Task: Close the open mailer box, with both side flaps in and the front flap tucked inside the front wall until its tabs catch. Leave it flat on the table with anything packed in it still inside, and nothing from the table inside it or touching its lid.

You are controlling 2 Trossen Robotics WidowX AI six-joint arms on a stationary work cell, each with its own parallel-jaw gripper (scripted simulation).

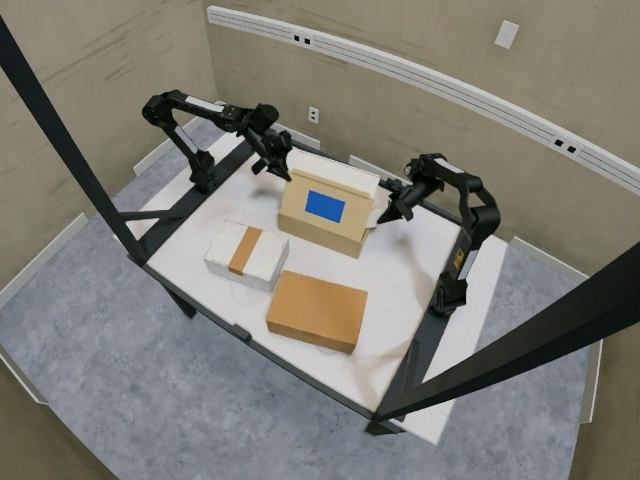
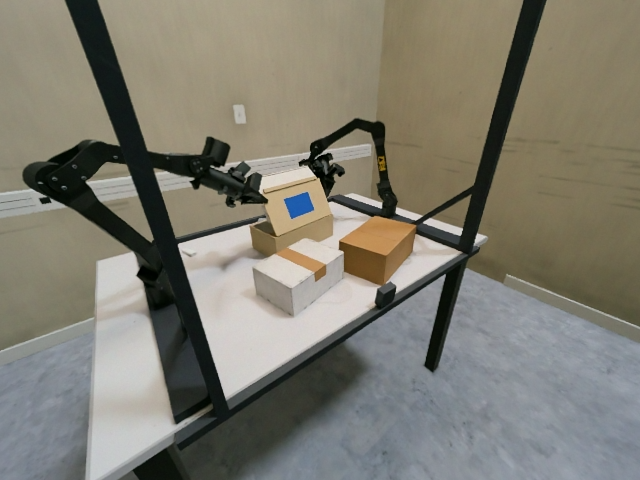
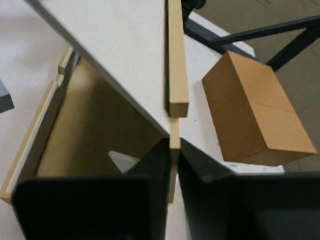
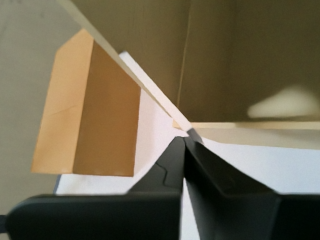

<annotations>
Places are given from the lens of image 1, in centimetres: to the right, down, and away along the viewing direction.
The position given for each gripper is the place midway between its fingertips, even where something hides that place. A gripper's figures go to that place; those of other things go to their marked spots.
left gripper (image 1: pixel 291 180): -8, -17, 100
right gripper (image 1: pixel 377 223): 17, -5, 100
</annotations>
